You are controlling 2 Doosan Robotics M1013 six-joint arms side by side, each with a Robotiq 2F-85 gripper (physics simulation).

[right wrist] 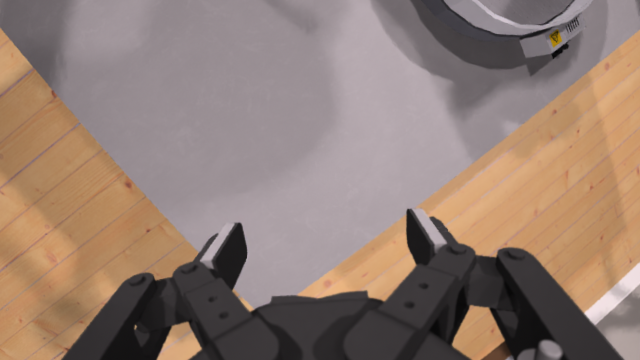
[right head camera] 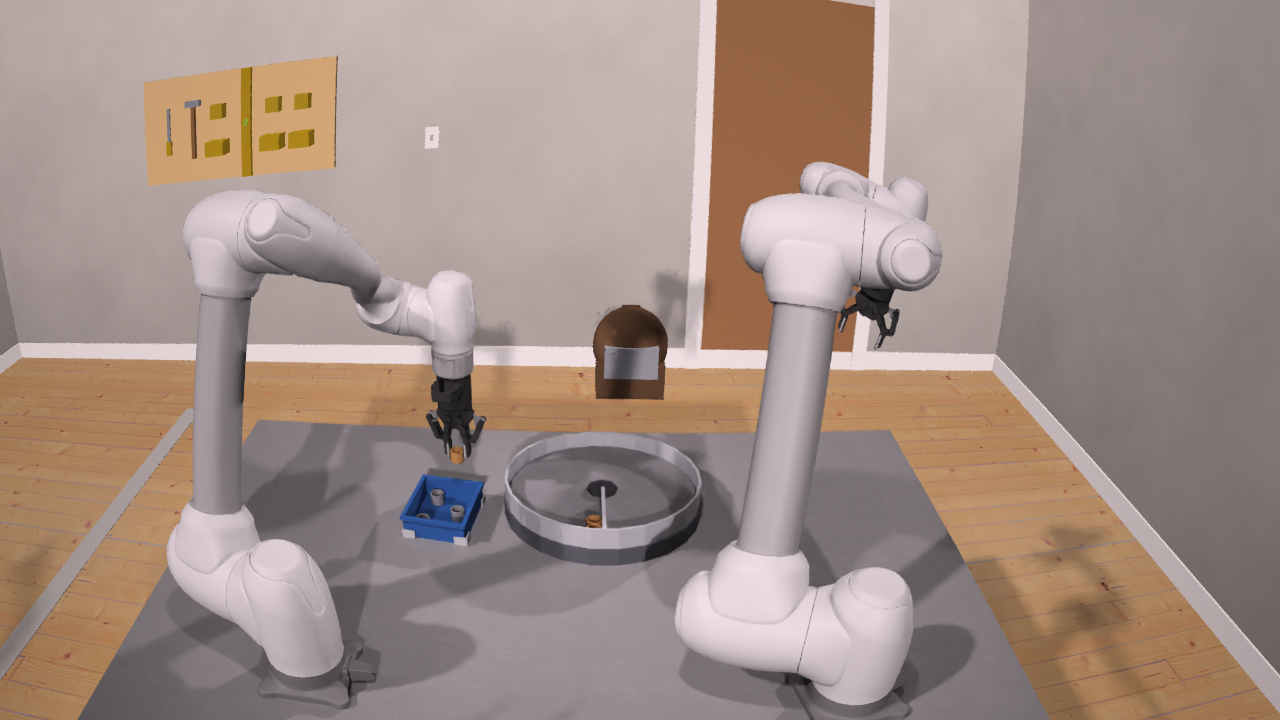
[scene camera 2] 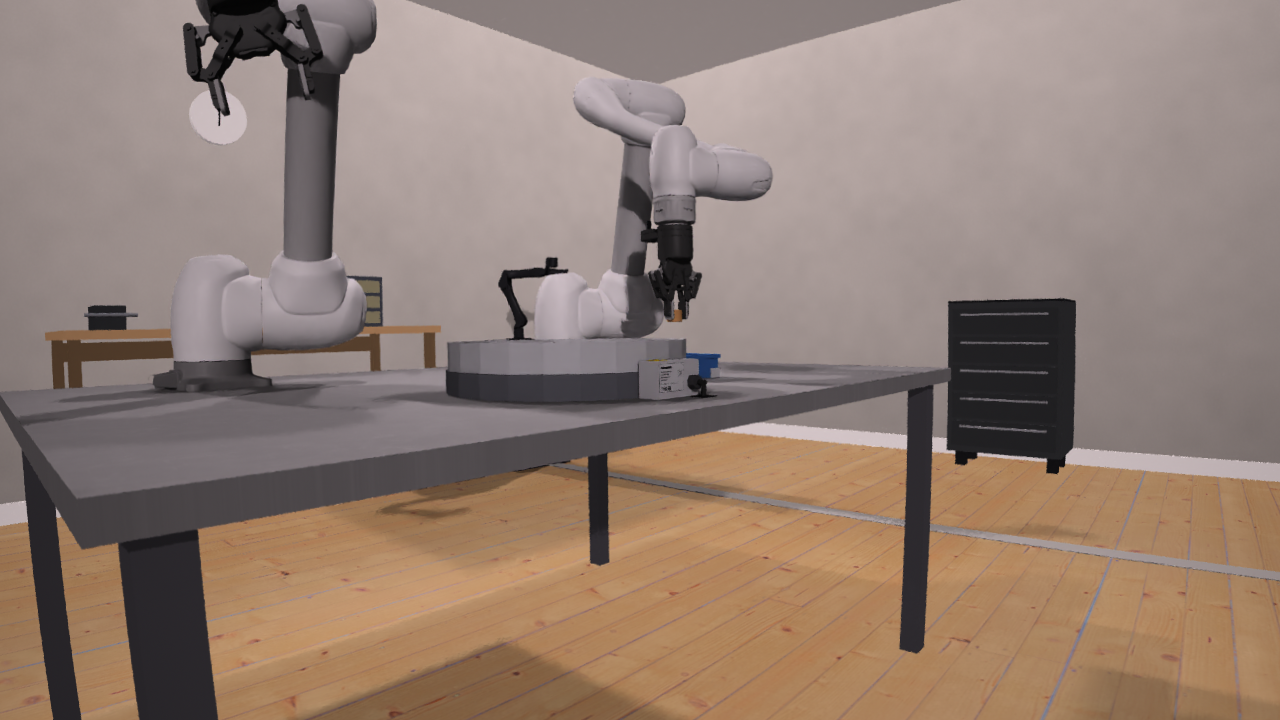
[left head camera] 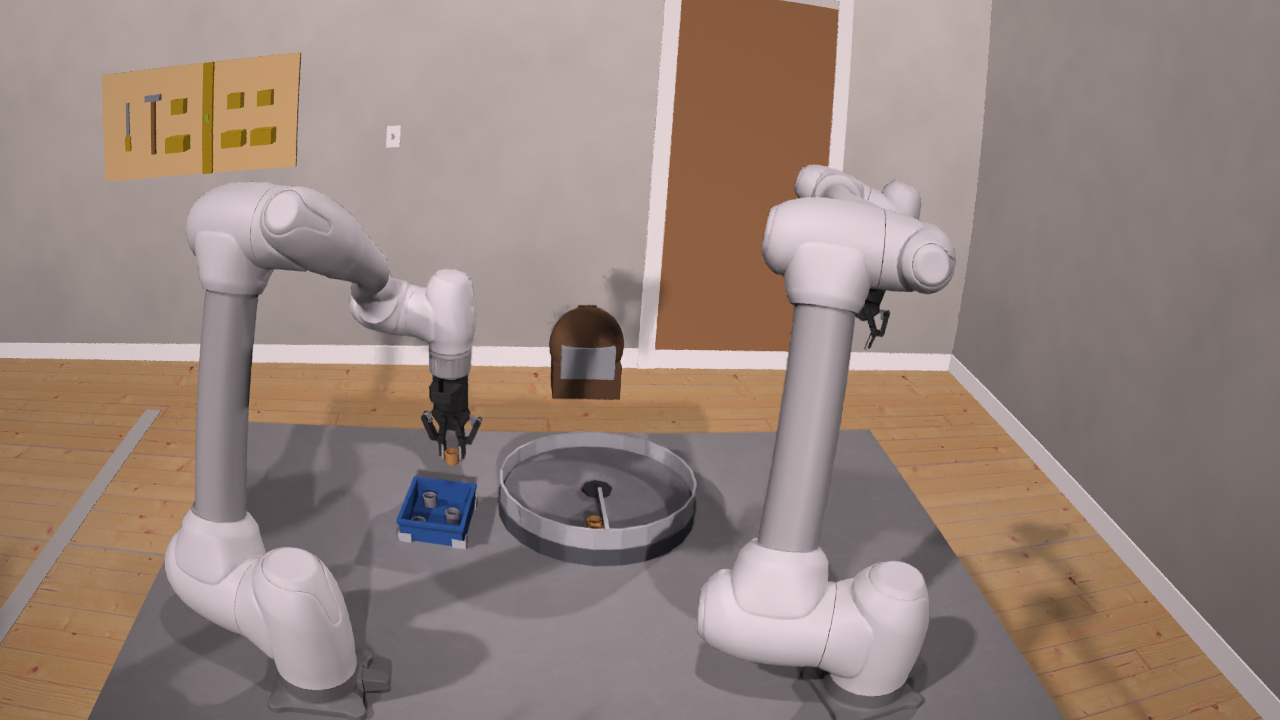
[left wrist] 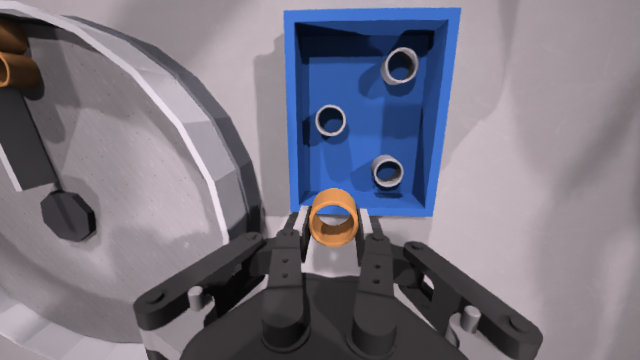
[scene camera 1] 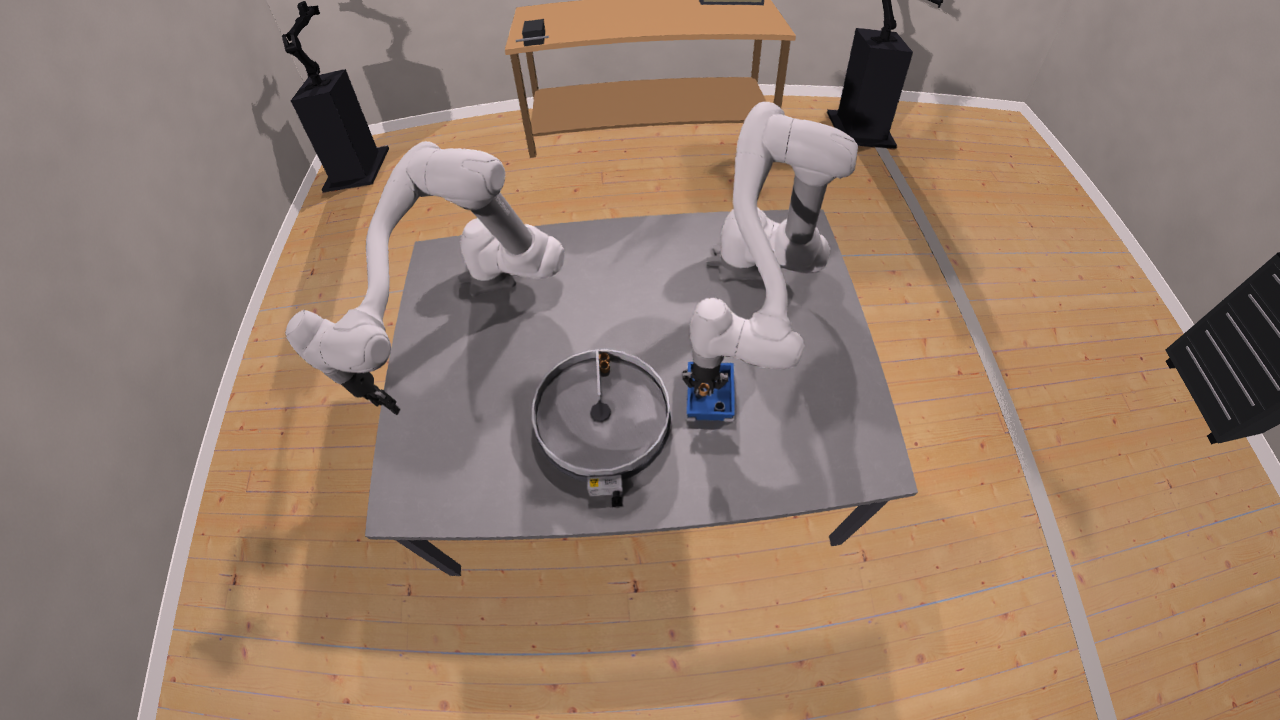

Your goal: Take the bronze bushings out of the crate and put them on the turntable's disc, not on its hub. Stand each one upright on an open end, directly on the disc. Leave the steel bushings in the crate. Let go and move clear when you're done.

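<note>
My left gripper (left head camera: 452,453) (scene camera 2: 677,312) (left wrist: 333,219) is shut on a bronze bushing (left head camera: 452,457) (right head camera: 457,455) (left wrist: 334,236), held above the blue crate's (left head camera: 436,535) (left wrist: 372,15) edge, open end facing the left wrist camera. Three steel bushings (left wrist: 386,72) (left wrist: 317,120) (left wrist: 375,167) are in the crate. Two more bronze bushings (left wrist: 25,70) (left wrist: 11,37) are close together on the turntable's disc (left wrist: 135,200) (scene camera 1: 626,438), near the rim beside the radial bar; they look upright. The dark hub (left wrist: 67,215) (scene camera 1: 600,411) is in the middle. My right gripper (right head camera: 861,335) (right wrist: 324,231) is open and empty, away from the turntable.
A raised wall (left head camera: 514,528) (scene camera 1: 535,420) rings the disc. A thin radial bar (left head camera: 603,507) (scene camera 1: 598,376) runs from the hub to the wall. A small control box (scene camera 1: 604,485) (scene camera 2: 665,378) is at the turntable's side. The crate stands close beside the turntable on the grey table (scene camera 1: 447,465).
</note>
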